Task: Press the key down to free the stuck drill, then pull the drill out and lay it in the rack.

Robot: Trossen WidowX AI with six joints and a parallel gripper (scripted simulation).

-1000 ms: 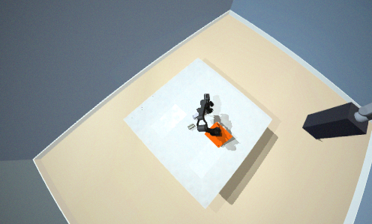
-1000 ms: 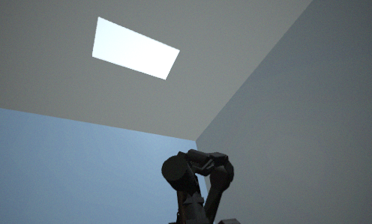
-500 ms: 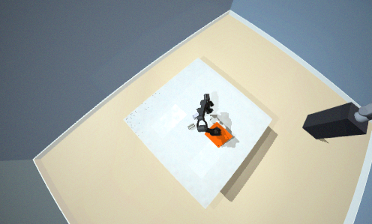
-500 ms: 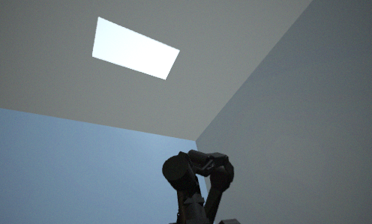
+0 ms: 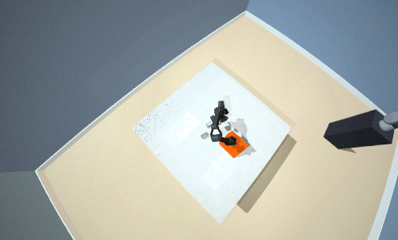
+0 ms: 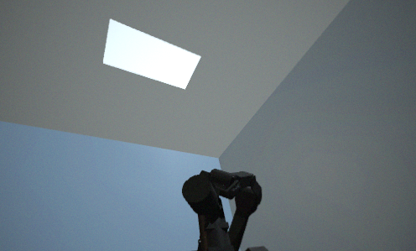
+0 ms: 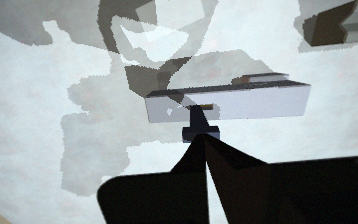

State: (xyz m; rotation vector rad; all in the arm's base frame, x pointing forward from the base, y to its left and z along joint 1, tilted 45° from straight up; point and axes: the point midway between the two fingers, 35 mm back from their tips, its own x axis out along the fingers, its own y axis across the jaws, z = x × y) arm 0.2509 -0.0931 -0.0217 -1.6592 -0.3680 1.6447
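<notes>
My gripper tip is 7 cm above the drill, 6 cm to the right of it and 1 cm short of it. Also, from my gripper tip: grey ribbed block: 22 cm to the left, 10 cm below, 1 cm behind.
</notes>
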